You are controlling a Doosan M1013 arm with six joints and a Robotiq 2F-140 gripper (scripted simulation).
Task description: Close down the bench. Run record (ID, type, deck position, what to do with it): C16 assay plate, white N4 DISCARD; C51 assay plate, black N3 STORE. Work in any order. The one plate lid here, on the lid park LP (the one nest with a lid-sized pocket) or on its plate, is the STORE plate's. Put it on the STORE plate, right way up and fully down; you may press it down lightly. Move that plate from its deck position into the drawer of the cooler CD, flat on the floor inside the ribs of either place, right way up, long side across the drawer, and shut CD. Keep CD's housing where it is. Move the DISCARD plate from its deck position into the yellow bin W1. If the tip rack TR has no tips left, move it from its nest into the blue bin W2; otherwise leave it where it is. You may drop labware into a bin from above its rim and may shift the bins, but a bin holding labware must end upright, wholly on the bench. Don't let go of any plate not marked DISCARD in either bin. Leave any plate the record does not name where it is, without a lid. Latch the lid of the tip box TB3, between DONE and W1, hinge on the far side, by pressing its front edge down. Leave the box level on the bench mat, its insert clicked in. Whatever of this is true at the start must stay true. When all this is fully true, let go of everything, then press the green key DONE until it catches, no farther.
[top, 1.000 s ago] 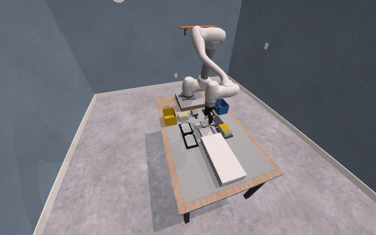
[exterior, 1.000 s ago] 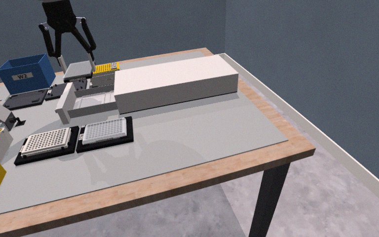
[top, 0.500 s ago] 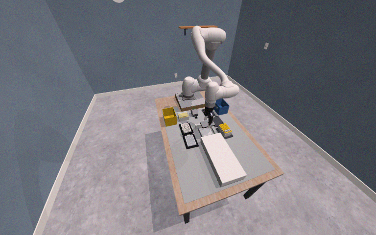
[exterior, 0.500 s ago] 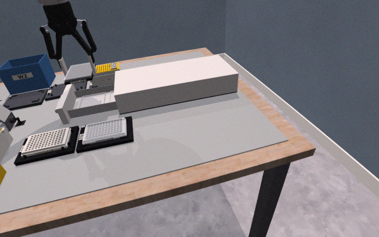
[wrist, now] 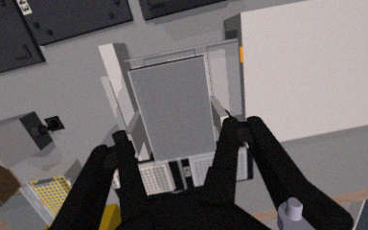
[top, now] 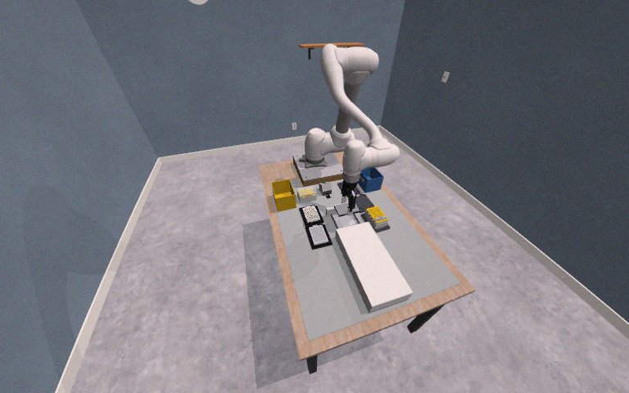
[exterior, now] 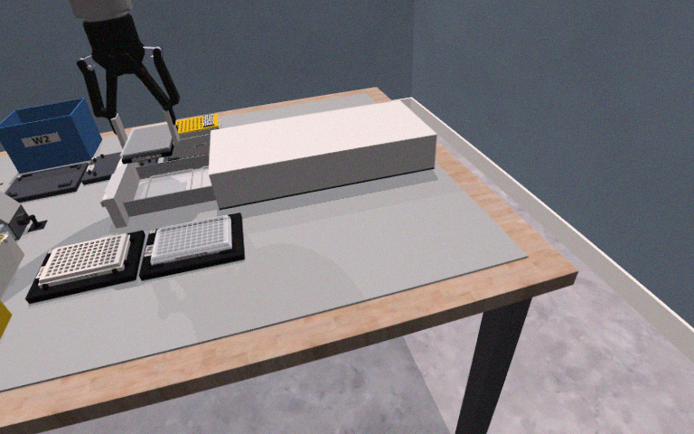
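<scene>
Now: the cooler drawer 120 mm below my hand and 40 mm ahead of it. Also, from my hand: grey plate lid (10 mm below); white cooler CD (170 mm ahead, 110 mm below, 20 mm to the left); black plate (20 mm below).
</scene>
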